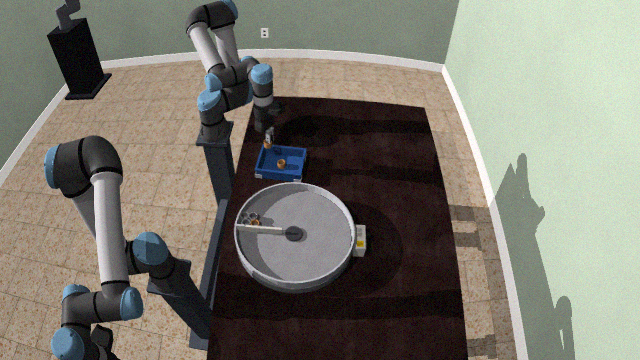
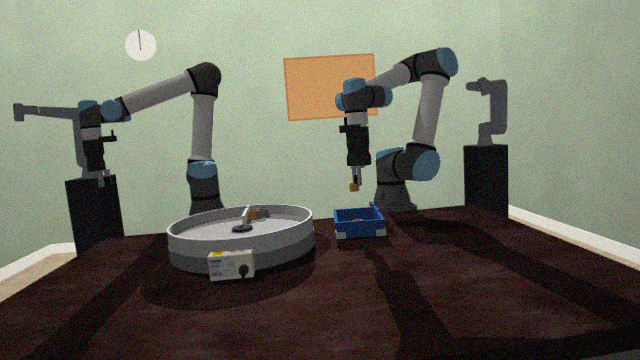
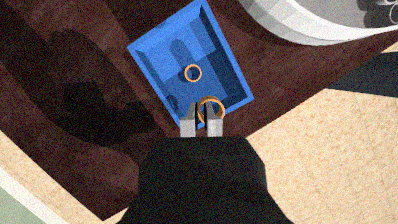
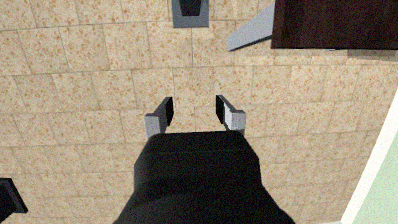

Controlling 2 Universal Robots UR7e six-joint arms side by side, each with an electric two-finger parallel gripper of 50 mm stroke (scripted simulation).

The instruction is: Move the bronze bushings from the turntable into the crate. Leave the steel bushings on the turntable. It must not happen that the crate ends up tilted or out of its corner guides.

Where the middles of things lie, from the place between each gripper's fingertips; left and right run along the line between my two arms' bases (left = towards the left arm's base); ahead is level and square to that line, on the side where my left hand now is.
I see the blue crate (image 1: pixel 294 158) 4 cm ahead of my left hand (image 2: pixel 357 185), 1 cm to the right of it and 13 cm below it.
My right hand (image 2: pixel 105 185) is 980 mm to the right of the blue crate, 340 mm short of it and 160 mm above it.
